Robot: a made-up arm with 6 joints. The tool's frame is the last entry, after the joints. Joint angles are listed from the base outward. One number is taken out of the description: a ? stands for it. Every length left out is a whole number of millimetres.
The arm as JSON. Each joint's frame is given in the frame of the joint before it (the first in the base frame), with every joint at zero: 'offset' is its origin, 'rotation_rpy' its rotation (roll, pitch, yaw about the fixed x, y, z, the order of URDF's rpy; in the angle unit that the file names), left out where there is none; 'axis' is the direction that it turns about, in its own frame. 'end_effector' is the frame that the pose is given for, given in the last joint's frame.
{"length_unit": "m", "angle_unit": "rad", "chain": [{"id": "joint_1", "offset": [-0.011, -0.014, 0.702], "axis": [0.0, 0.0, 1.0]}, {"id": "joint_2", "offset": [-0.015, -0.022, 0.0], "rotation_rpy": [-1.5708, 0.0, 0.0], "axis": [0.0, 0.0, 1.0]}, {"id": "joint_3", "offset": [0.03, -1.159, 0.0], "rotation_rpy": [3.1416, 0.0, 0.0], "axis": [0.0, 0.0, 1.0]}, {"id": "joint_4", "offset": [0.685, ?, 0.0], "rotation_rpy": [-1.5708, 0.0, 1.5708], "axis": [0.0, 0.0, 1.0]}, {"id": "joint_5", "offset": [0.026, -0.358, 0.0], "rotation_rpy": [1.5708, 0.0, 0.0], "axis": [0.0, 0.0, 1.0]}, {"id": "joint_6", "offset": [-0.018, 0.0, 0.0], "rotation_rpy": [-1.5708, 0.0, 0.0], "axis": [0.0, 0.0, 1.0]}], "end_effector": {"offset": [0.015, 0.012, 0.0], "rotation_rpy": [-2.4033, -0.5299, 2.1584]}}
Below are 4 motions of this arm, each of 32 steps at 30 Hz.
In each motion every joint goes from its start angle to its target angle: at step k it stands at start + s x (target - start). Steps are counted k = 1, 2, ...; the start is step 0. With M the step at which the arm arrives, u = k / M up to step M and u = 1 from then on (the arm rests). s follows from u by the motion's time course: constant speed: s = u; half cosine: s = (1 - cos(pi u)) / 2; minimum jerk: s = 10 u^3 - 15 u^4 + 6 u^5.
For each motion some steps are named. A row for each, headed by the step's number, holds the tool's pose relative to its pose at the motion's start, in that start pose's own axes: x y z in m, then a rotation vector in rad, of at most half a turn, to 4 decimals.
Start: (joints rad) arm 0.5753 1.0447 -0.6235 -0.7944 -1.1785 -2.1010
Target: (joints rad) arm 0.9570 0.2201 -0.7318 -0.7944 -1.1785 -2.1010
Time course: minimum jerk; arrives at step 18
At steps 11, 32:
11: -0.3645 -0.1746 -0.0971 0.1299 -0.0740 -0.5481
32: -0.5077 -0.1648 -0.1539 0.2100 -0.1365 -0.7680

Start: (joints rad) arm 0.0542 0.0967 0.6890 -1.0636 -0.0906 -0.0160
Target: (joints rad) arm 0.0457 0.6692 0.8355 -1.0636 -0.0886 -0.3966
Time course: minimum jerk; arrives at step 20
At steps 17, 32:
17: -0.4396 -0.5186 0.4275 0.0750 0.1399 0.5508
32: -0.4490 -0.5373 0.4363 0.0760 0.1418 0.5664

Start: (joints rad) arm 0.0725 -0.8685 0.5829 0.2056 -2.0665 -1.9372
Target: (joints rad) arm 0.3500 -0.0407 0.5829 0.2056 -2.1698 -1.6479
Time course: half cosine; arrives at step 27
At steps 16, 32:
16: 0.3418 0.5881 0.6780 0.4108 -0.5551 0.1767
32: 0.3589 0.7847 1.1780 0.6508 -0.8634 0.2581

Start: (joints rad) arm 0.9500 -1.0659 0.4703 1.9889 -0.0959 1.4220
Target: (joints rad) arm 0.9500 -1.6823 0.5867 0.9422 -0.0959 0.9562
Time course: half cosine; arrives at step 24
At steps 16, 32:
16: 0.8643 -0.2811 -0.1946 -0.1700 0.9432 0.8204
32: 1.0788 -0.3638 -0.3578 -0.1601 1.1612 1.1873

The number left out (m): -0.021
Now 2 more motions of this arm.
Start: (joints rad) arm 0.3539 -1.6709 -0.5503 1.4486 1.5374 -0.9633
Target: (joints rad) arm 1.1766 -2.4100 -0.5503 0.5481 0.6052 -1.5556
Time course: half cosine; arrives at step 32
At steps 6, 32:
6: 0.0747 -0.0047 -0.1159 -0.0174 -0.1135 0.0943
32: 1.4164 -0.2277 -0.5240 -1.1913 -1.0570 1.1187

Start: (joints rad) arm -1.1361 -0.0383 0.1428 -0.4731 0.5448 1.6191
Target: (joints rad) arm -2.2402 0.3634 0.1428 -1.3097 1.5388 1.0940
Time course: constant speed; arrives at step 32
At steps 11, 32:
11: 0.1940 -0.1360 0.1866 0.4824 0.1637 0.3922
32: 0.5290 -0.6558 0.3503 1.5680 -0.2039 1.1347

